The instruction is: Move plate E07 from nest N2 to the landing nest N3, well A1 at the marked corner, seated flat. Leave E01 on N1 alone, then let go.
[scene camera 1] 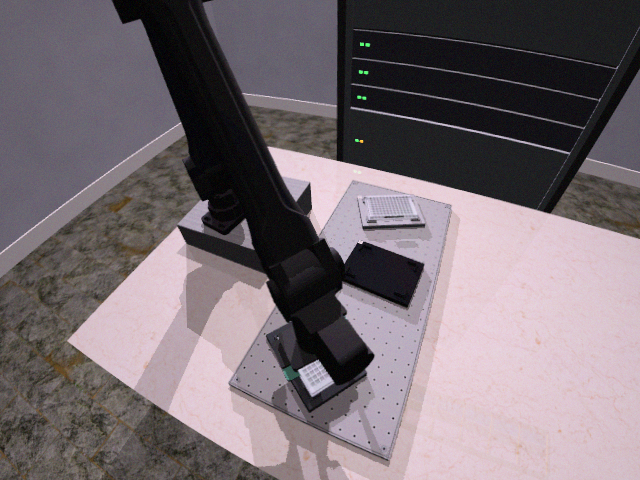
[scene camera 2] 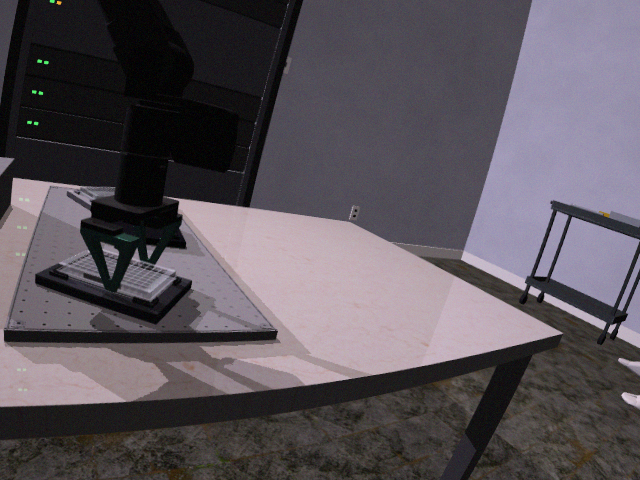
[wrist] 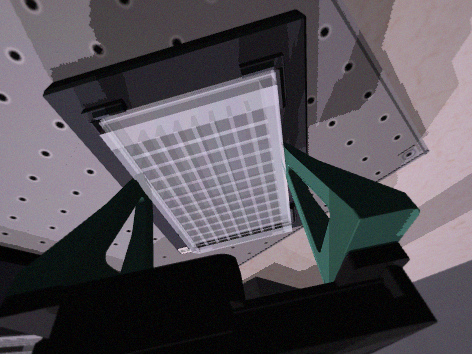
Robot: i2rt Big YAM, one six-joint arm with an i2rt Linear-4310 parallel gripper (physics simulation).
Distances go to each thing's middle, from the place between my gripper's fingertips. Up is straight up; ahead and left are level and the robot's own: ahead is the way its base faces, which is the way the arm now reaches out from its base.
Now: hand 250 mm to the right of the black nest (scene camera 1: 389, 275) and 10 mm above it.
